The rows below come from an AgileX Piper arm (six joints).
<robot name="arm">
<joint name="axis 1" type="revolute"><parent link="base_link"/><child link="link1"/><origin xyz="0 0 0.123" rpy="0 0 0"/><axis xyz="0 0 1"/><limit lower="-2.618" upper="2.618"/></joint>
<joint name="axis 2" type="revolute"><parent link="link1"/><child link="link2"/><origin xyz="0 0 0" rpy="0 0 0"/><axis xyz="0 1 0"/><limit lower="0" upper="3.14"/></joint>
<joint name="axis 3" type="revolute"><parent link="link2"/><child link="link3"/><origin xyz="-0.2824 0 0.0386" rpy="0 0 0"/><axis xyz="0 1 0"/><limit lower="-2.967" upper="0"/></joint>
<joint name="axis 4" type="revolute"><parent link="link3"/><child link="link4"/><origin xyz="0.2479 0 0.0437" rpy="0 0 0"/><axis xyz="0.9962 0 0.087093"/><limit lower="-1.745" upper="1.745"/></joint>
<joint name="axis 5" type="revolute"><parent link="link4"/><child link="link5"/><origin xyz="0 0 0" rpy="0 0 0"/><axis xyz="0 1 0"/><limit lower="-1.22" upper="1.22"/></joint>
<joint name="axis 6" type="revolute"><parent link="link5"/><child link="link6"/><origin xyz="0.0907 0 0.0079" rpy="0 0 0"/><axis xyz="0.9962 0 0.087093"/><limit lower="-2.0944" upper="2.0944"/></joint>
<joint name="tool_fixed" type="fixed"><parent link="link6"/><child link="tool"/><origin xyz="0 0 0" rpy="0 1.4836 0"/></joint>
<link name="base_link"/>
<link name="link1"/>
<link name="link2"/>
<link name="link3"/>
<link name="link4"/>
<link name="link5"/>
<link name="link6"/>
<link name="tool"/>
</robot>
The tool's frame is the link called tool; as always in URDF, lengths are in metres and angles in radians.
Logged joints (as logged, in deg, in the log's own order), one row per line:
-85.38 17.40 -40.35 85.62 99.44 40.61
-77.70 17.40 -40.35 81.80 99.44 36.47
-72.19 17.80 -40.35 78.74 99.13 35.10
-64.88 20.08 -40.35 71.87 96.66 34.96
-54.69 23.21 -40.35 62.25 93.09 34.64
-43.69 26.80 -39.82 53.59 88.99 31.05
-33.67 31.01 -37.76 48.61 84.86 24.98
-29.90 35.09 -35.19 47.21 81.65 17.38
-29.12 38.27 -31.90 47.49 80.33 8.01
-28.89 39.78 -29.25 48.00 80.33 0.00
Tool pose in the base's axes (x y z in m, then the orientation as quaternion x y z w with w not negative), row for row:
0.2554 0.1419 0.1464 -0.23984 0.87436 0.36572 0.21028
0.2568 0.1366 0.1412 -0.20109 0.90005 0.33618 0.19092
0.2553 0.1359 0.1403 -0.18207 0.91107 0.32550 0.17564
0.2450 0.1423 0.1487 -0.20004 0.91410 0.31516 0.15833
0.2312 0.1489 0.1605 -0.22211 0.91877 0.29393 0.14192
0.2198 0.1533 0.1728 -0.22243 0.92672 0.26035 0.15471
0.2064 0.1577 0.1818 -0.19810 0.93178 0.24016 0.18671
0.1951 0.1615 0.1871 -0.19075 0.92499 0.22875 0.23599
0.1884 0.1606 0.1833 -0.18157 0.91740 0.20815 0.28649
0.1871 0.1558 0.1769 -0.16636 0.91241 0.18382 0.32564
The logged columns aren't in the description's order. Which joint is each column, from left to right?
Columns, left to right: axis 6, axis 1, axis 3, axis 4, axis 2, axis 5.
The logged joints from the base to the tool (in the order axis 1, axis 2, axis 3, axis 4, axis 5, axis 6), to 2 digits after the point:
17.40 99.44 -40.35 85.62 40.61 -85.38
17.40 99.44 -40.35 81.80 36.47 -77.70
17.80 99.13 -40.35 78.74 35.10 -72.19
20.08 96.66 -40.35 71.87 34.96 -64.88
23.21 93.09 -40.35 62.25 34.64 -54.69
26.80 88.99 -39.82 53.59 31.05 -43.69
31.01 84.86 -37.76 48.61 24.98 -33.67
35.09 81.65 -35.19 47.21 17.38 -29.90
38.27 80.33 -31.90 47.49 8.01 -29.12
39.78 80.33 -29.25 48.00 0.00 -28.89

